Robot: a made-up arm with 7 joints. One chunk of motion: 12 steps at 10 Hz.
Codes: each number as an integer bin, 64 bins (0 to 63) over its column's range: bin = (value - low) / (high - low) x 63, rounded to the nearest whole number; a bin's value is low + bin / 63 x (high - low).
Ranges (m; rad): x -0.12..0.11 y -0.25..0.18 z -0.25..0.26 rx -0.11..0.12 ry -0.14..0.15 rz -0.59..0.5
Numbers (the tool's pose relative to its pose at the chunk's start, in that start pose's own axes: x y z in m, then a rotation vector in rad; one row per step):
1: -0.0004 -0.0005 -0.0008 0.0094 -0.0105 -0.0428
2: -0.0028 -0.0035 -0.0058 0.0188 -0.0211 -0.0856
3: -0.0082 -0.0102 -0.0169 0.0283 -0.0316 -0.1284
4: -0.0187 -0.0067 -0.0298 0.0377 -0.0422 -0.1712
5: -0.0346 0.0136 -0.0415 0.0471 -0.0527 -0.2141
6: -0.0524 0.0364 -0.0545 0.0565 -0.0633 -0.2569
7: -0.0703 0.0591 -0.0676 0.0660 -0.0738 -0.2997
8: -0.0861 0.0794 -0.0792 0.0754 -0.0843 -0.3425
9: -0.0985 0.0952 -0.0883 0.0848 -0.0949 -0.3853
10: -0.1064 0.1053 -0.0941 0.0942 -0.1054 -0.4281
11: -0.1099 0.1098 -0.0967 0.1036 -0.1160 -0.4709
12: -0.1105 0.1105 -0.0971 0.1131 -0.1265 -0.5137
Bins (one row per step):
1: 33 37 31 33 28 32
2: 32 36 30 35 26 29
3: 31 35 29 38 24 27
4: 28 36 27 40 21 24
5: 23 39 26 43 19 22
6: 19 42 24 46 17 19
7: 14 45 23 48 14 17
8: 9 48 21 51 12 14
9: 6 51 20 53 10 12
10: 4 52 19 56 8 9
11: 3 53 19 59 5 7
12: 3 53 19 61 3 4

